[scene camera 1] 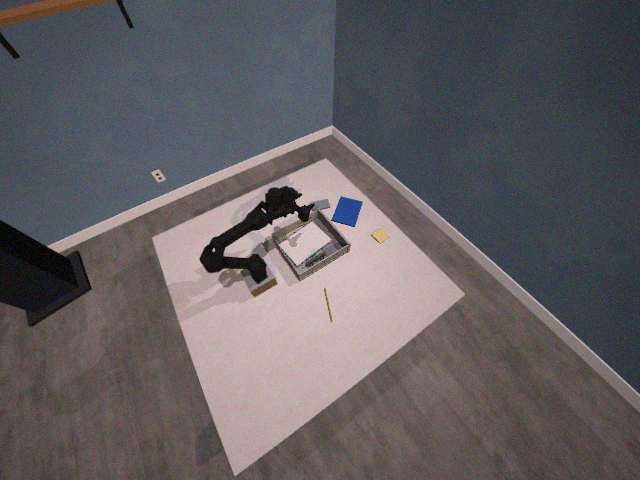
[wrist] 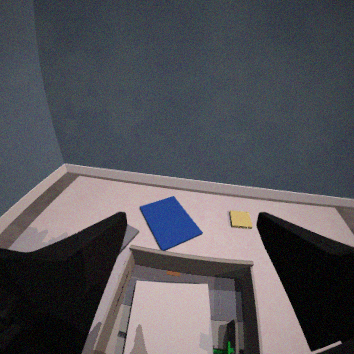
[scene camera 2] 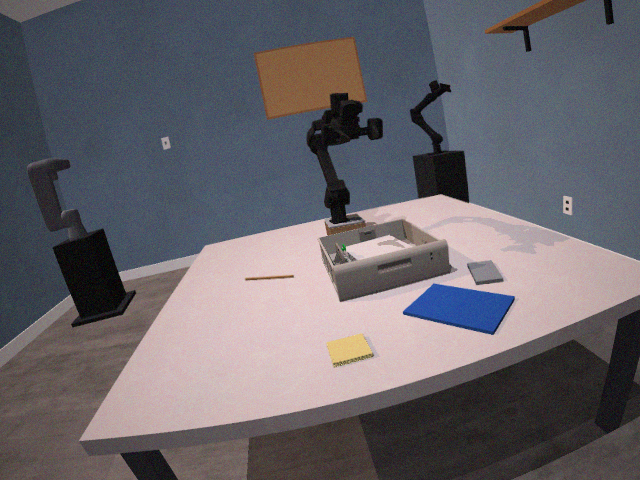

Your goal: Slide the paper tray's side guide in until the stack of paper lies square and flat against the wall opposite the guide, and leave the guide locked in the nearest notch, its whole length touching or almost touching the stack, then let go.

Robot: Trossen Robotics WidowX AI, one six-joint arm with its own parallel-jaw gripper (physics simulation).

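Frame: origin at the arm's base, x ahead, y left, z up, level; millimetres.
Where they show: gripper, fingertip midpoint: (scene camera 1: 308, 199) (wrist: 192, 219) (scene camera 2: 364, 137); arm's base, origin of the base link: (scene camera 1: 259, 276) (scene camera 2: 339, 220).
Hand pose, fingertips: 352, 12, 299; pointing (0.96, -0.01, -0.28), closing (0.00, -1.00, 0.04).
Note:
Each offset is from my fingertips to the top centre of the thing, as dx, dy, dz. "*": to the spot under its first point.
The grey paper tray @[-16, -12, -287] (scene camera 1: 325, 263) (scene camera 2: 361, 281) (wrist: 195, 262) stands on the table. A white stack of paper @[-35, +12, -342] (scene camera 1: 308, 241) (scene camera 2: 374, 246) (wrist: 170, 315) lies in it; the wrist view shows a strip of tray floor between the stack and the left wall. The side guide @[* -59, -106, -310] (scene camera 1: 315, 255) (scene camera 2: 339, 253) (wrist: 231, 331), with a green part, stands on the stack's other side; a gap shows between it and the stack in the wrist view. Whether it sits in a notch cannot be told. My gripper (scene camera 1: 306, 212) (scene camera 2: 375, 129) (wrist: 192, 219) is open and empty, high above the tray, apart from the guide.
A blue folder @[+330, +30, -374] (scene camera 1: 347, 211) (scene camera 2: 459, 307) (wrist: 171, 223), a yellow note pad @[+338, -238, -371] (scene camera 1: 380, 236) (scene camera 2: 349, 350) (wrist: 241, 219) and a flat grey object @[+234, +185, -372] (scene camera 1: 320, 204) (scene camera 2: 484, 272) (wrist: 131, 236) lie beyond the tray. A pencil @[-174, -332, -375] (scene camera 1: 328, 304) (scene camera 2: 269, 277) lies beside the tray, on the guide's side.

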